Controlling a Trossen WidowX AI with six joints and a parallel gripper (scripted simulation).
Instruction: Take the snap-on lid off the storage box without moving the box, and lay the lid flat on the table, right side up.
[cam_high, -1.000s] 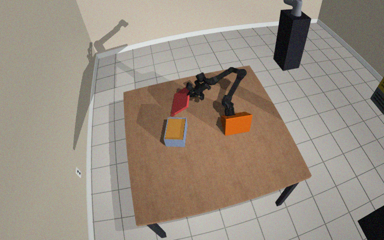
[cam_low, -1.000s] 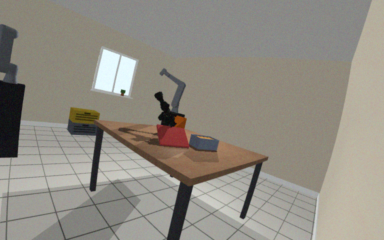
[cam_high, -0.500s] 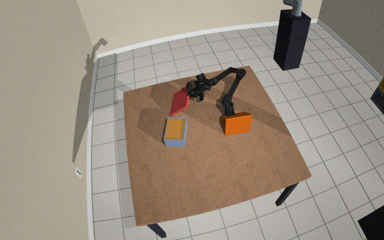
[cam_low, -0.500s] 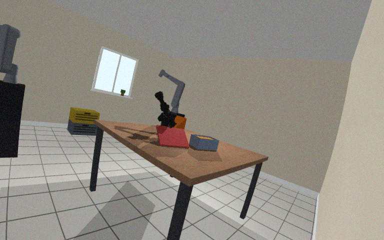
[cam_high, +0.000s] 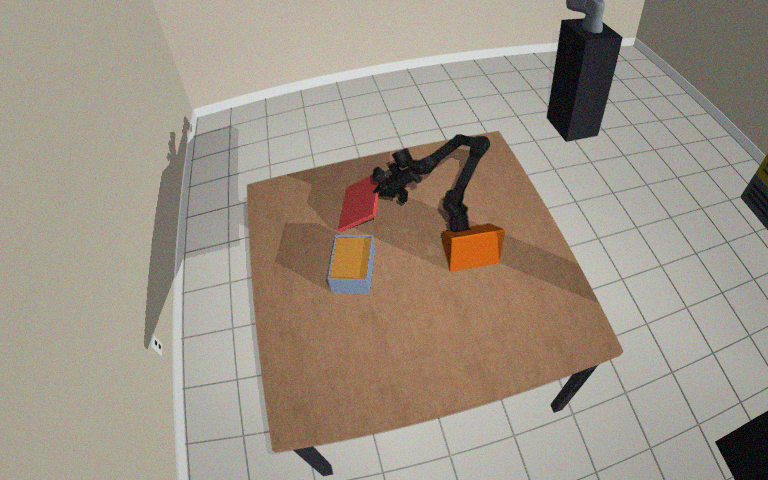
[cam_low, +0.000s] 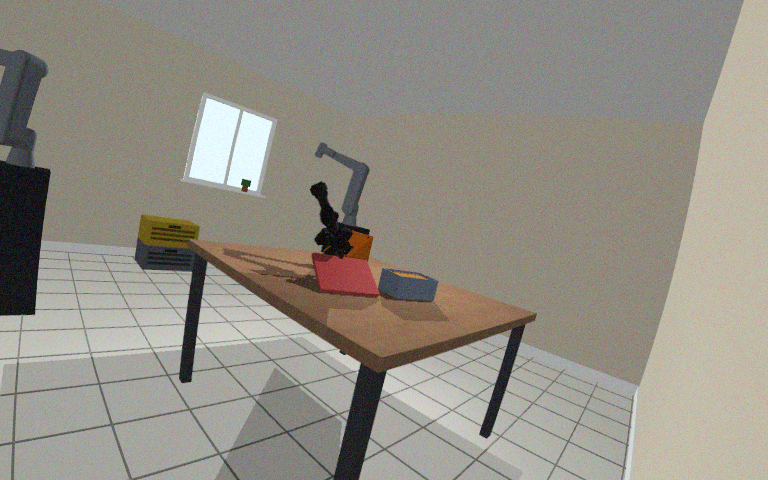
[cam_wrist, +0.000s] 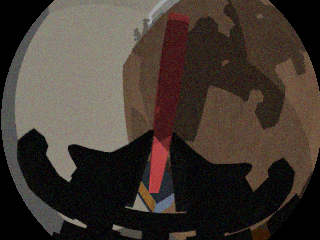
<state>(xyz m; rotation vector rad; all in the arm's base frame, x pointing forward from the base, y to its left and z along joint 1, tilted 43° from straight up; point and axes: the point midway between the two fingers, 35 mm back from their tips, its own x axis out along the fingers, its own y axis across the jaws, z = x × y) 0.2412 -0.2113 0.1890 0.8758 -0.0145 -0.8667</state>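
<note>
Right now the red lid is 70 mm ahead of my gripper tip, 40 mm below it and 20 mm to the right of it. From my gripper tip the other things lie so: storage box (280 mm to the left, 170 mm ahead, 60 mm below).
</note>
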